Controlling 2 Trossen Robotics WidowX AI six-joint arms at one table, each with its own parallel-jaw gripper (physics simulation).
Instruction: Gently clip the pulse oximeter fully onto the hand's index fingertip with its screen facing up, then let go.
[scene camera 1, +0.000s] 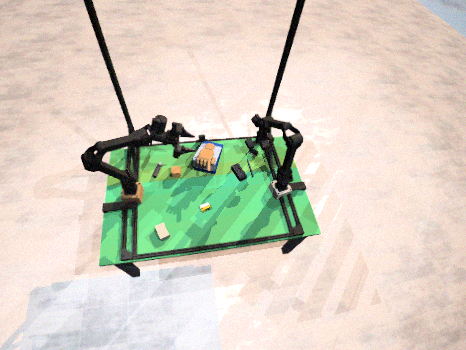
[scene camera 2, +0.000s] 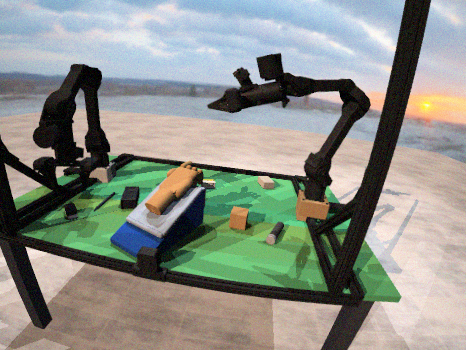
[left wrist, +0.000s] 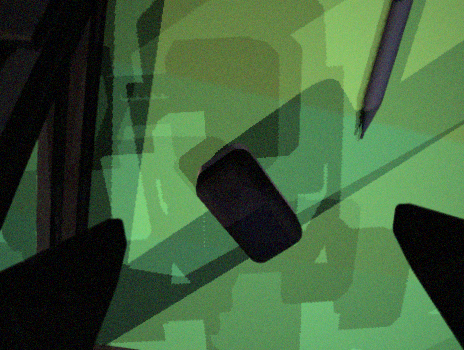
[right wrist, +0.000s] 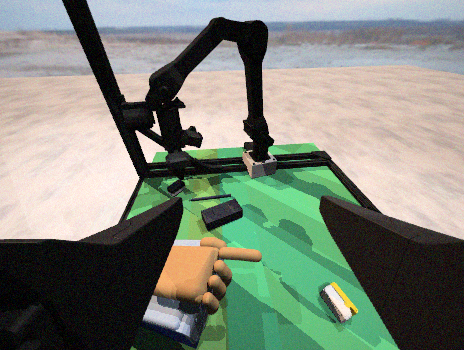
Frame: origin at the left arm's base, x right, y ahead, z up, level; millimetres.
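Seen in the pictures: left gripper, between the fingertips: (scene camera 1: 256, 148) (scene camera 2: 70, 189) (left wrist: 259, 224) (right wrist: 179, 171); right gripper, between the fingertips: (scene camera 1: 194, 143) (scene camera 2: 212, 105) (right wrist: 250, 203); left arm's base, origin of its link: (scene camera 1: 281, 186) (scene camera 2: 100, 165) (right wrist: 259, 156); right arm's base, origin of its link: (scene camera 1: 130, 189) (scene camera 2: 313, 197).
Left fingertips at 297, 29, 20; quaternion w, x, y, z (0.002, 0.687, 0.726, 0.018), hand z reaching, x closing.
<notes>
Pixels of each thing's top centre, then the offset from my left fingertips to it, as dx, dy, dz.
- small dark rounded device, centre of its top: (left wrist: 252, 218) (right wrist: 175, 184) (scene camera 2: 70, 206) +23, +3, -46
- black box, centre of its top: (right wrist: 221, 210) (scene camera 2: 130, 192) (scene camera 1: 239, 170) -96, +163, -43
- dark pen, centre of its top: (right wrist: 209, 196) (scene camera 2: 104, 200) -77, +73, -69
- yellow-and-white block, centre of its top: (right wrist: 340, 298) (scene camera 2: 208, 180) (scene camera 1: 205, 206) -255, +442, -47
- orange block, centre of its top: (scene camera 2: 239, 211) (scene camera 1: 175, 169) +27, +535, -28
- grey cylinder, centre of its top: (scene camera 2: 276, 228) +87, +641, -51
- cream block, centre of its top: (scene camera 2: 266, 179) (scene camera 1: 161, 230) -313, +707, -48
A small dark rounded device (scene camera 2: 71, 211) (left wrist: 248, 202) (right wrist: 176, 188), seemingly the pulse oximeter, lies on the green table. My left gripper (left wrist: 259, 224) is open above it; in the left wrist view the device lies between the spread fingers, slanted and untouched. The tan hand (scene camera 1: 206, 154) (scene camera 2: 175, 186) (right wrist: 187, 270) rests palm-down on a blue wedge stand (scene camera 2: 192, 217). Its index finger (right wrist: 242, 255) points out straight, bare, with the other fingers curled. My right gripper (scene camera 1: 194, 143) (scene camera 2: 209, 106) (right wrist: 250, 203) is open and empty, high beside the hand. The device's screen cannot be made out.
A black box (scene camera 1: 239, 172) (scene camera 2: 130, 197) (right wrist: 222, 214) and a dark pen (scene camera 2: 105, 201) (left wrist: 385, 65) lie between device and hand. A yellow-and-white block (scene camera 1: 205, 207) (right wrist: 339, 302), an orange block (scene camera 1: 175, 171) (scene camera 2: 239, 218), a grey cylinder (scene camera 2: 275, 233) and a cream block (scene camera 1: 162, 231) lie elsewhere.
</notes>
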